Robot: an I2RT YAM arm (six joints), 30 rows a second.
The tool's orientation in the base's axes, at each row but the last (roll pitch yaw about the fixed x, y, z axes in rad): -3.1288 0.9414 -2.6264; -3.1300 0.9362 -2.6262; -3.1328 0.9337 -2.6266; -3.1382 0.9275 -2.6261; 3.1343 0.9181 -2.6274; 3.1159 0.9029 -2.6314; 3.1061 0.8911 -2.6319
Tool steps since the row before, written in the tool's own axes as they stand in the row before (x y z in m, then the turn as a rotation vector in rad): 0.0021 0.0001 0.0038 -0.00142 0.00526 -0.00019; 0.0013 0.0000 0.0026 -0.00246 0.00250 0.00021; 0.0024 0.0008 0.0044 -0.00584 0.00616 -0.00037; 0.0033 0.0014 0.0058 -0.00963 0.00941 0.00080; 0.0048 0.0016 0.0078 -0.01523 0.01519 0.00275; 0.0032 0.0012 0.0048 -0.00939 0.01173 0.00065; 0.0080 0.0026 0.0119 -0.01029 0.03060 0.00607
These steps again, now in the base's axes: 0.0016 0.0009 -0.0039 -0.00195 0.00494 0.00122; 0.0012 0.0006 -0.0026 0.00021 0.00299 0.00184; 0.0015 0.0017 -0.0046 -0.00023 0.00695 0.00488; 0.0016 0.0025 -0.0061 0.00097 0.01136 0.00721; 0.0020 0.0031 -0.0085 0.00240 0.01882 0.01050; 0.0009 0.0020 -0.0055 -0.00042 0.01322 0.00716; 0.0021 0.0047 -0.0136 -0.00600 0.03193 0.00487
